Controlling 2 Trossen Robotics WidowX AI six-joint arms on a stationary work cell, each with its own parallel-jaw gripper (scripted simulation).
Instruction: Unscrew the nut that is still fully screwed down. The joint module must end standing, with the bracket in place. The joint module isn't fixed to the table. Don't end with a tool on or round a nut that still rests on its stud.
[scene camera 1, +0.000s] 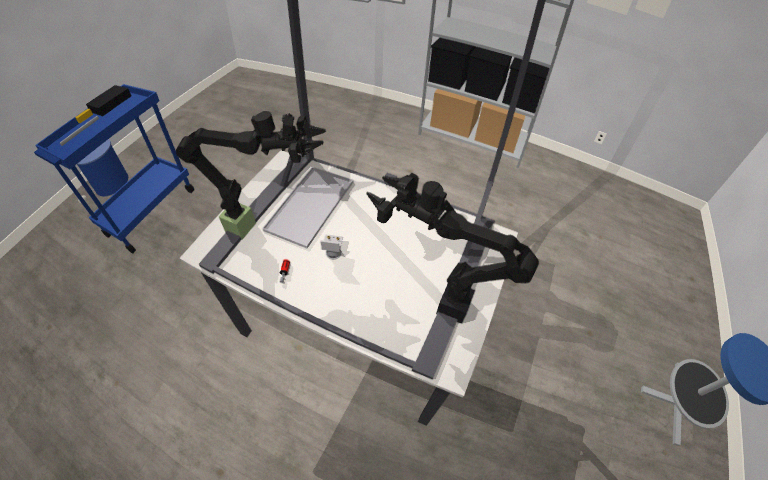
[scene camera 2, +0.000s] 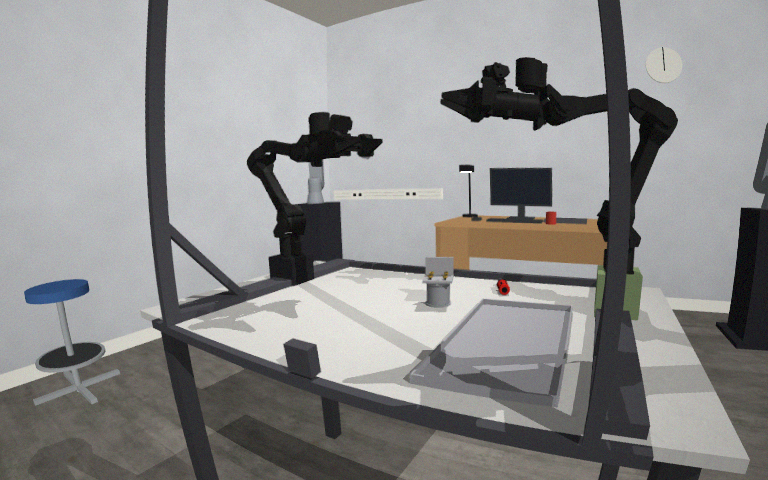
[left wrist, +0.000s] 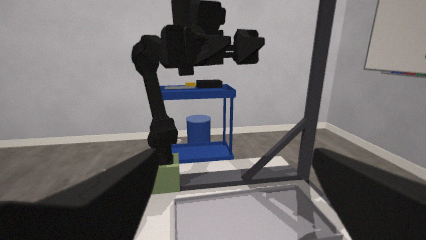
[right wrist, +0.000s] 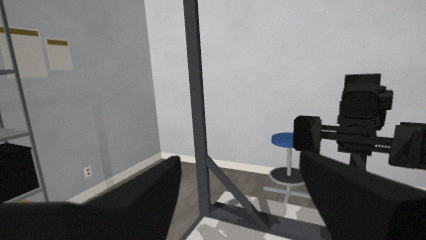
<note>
In view: my left gripper (scene camera 2: 371, 139), my right gripper (scene camera 2: 440, 98), a l-shaped bracket (scene camera 2: 438, 265), a shallow grey tray (scene camera 2: 506, 346) and a green block (scene camera 2: 633, 288).
The shallow grey tray also shows in scene camera 1 (scene camera 1: 300, 217). My left gripper shows as well in scene camera 1 (scene camera 1: 374, 185), in the left wrist view (left wrist: 235, 156) and in the right wrist view (right wrist: 350, 153). My right gripper is seen too in scene camera 1 (scene camera 1: 324, 136), in the left wrist view (left wrist: 248, 40) and in the right wrist view (right wrist: 239, 161). The left wrist view misses the l-shaped bracket: it is out of frame. The right wrist view misses the l-shaped bracket: it is out of frame.
</note>
